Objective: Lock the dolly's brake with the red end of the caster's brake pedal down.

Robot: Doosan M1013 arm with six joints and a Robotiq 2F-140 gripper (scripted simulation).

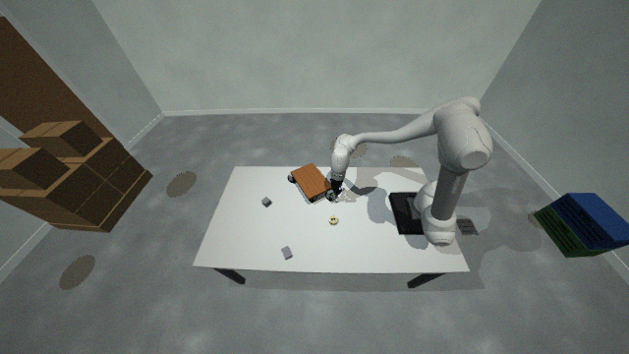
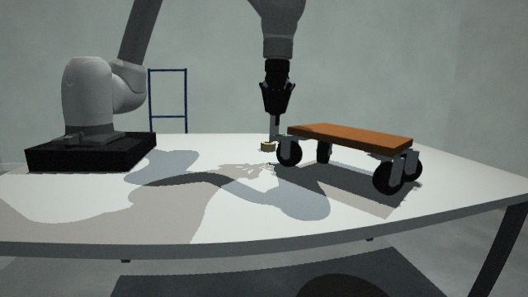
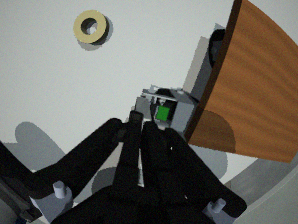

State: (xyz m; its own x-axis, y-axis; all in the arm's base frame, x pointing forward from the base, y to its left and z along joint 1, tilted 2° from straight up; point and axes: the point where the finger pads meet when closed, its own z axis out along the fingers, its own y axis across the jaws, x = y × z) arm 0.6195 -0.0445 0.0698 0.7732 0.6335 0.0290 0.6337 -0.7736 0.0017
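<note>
The brake pedal lies 40 mm below my hand, 10 mm to the right of it and 10 mm ahead of it.
</note>
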